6 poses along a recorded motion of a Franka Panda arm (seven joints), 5.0 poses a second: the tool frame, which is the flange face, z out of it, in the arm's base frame.
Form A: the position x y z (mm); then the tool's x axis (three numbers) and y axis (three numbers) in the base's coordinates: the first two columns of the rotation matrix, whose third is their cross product.
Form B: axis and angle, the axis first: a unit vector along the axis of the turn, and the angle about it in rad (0 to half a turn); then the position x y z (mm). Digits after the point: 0 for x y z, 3 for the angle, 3 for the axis.
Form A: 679 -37 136 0.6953 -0.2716 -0.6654 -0.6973 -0.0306 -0.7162
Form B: -0.872 0.436 0.221 1.847 679 -37 136
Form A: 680 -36 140 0.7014 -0.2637 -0.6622 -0.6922 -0.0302 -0.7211
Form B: -0.874 0.432 0.222 1.840 680 -36 140
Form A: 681 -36 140 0.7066 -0.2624 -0.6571 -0.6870 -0.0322 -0.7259
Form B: -0.876 0.428 0.220 1.838 681 -36 140
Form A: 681 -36 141 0.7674 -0.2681 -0.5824 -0.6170 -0.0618 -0.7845
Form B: -0.902 0.391 0.180 1.827 681 -36 141
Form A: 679 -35 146 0.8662 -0.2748 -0.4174 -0.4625 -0.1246 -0.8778
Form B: -0.945 0.313 0.097 1.820 679 -35 146
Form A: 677 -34 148 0.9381 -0.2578 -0.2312 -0.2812 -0.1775 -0.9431
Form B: -0.975 0.223 0.012 1.812 677 -34 148
